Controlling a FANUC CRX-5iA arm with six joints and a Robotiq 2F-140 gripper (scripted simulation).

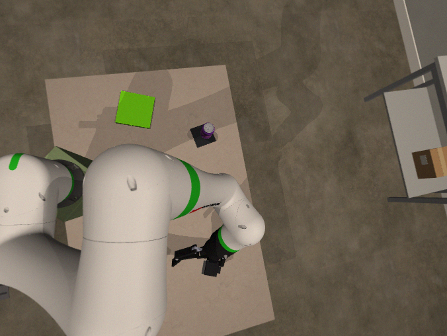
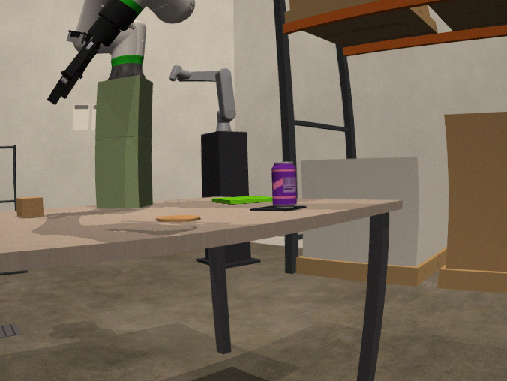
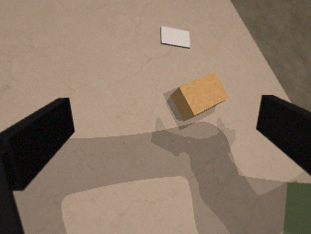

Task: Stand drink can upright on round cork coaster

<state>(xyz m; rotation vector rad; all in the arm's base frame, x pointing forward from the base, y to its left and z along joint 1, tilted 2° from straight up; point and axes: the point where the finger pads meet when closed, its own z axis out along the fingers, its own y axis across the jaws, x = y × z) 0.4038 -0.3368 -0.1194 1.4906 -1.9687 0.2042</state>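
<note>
My gripper is now 130 mm short of the purple drink can, 590 mm to the right of it and 240 mm above it. Round my hand: white card (250 mm behind, 240 mm to the right, 300 mm below); round cork coaster (140 mm ahead, 270 mm to the left, 300 mm below); small wooden block (230 mm behind, 60 mm to the right, 280 mm below).
</note>
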